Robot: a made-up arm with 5 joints.
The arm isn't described. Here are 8 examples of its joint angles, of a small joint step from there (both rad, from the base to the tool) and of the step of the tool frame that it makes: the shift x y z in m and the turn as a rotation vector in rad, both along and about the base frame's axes.
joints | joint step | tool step
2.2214 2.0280 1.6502 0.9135 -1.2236 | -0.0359 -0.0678 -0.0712 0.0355 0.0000 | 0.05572 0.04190 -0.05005 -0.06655 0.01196 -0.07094
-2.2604 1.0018 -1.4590 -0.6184 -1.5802 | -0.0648 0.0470 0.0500 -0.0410 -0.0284 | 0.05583 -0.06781 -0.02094 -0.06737 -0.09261 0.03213
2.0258 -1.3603 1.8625 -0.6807 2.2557 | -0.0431 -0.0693 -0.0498 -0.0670 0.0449 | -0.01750 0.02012 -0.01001 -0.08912 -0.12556 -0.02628
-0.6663 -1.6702 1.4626 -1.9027 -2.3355 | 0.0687 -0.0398 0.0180 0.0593 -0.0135 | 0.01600 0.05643 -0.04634 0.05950 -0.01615 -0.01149
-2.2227 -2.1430 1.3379 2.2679 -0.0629 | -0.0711 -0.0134 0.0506 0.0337 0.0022 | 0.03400 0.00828 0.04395 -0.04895 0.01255 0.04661
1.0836 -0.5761 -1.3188 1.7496 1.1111 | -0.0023 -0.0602 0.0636 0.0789 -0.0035 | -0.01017 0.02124 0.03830 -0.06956 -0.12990 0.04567
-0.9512 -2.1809 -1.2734 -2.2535 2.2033 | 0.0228 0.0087 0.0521 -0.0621 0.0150 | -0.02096 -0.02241 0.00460 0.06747 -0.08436 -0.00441
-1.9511 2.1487 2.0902 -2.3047 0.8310 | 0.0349 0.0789 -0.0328 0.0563 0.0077 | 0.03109 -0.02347 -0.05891 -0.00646 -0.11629 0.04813
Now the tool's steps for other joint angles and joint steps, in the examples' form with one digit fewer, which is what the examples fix.
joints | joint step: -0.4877 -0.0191 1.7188 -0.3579 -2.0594 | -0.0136 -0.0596 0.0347 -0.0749 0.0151
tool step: -0.0013 -0.0434 0.0264 -0.0553 0.0835 0.1040
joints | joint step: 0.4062 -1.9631 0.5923 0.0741 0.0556 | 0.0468 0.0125 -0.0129 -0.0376 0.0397
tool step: 0.0032 0.0417 -0.0077 0.0498 -0.0013 0.0449
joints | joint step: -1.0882 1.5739 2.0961 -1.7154 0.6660 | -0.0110 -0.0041 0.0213 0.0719 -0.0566
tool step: -0.0180 0.0100 -0.0129 -0.0425 -0.0701 0.0031
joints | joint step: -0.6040 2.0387 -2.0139 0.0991 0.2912 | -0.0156 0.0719 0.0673 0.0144 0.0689
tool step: 0.0710 -0.0223 0.0046 -0.0467 0.0208 -0.1195
